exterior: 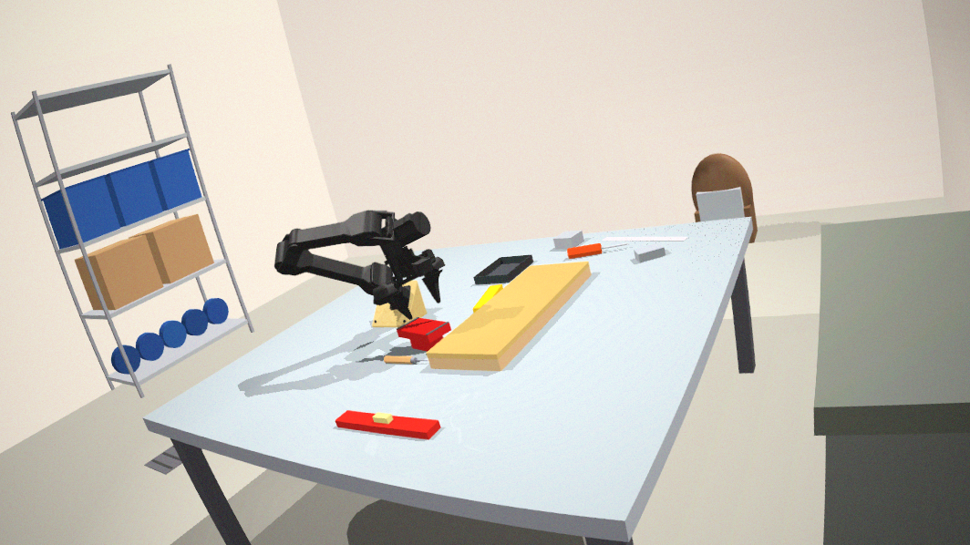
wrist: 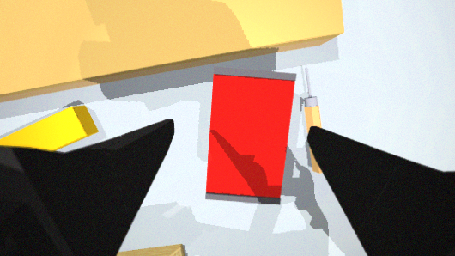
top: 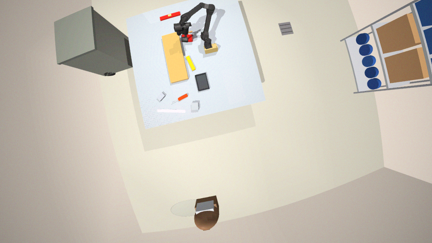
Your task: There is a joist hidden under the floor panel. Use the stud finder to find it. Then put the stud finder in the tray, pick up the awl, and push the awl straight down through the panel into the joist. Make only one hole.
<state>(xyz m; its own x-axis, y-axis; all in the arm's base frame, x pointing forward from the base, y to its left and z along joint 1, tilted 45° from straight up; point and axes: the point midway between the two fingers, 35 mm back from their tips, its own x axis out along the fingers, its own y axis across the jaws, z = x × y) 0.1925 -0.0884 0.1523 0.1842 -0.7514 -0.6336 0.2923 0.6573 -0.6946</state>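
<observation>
My gripper tip is now 8 cm above the red stud finder and 3 cm past it. Also, from my gripper tip: awl (9 cm to the right, 8 cm below, 2 cm behind); yellow block (25 cm to the left, 8 cm below, 2 cm ahead); red level (35 cm to the right, 9 cm ahead, 8 cm below).
</observation>
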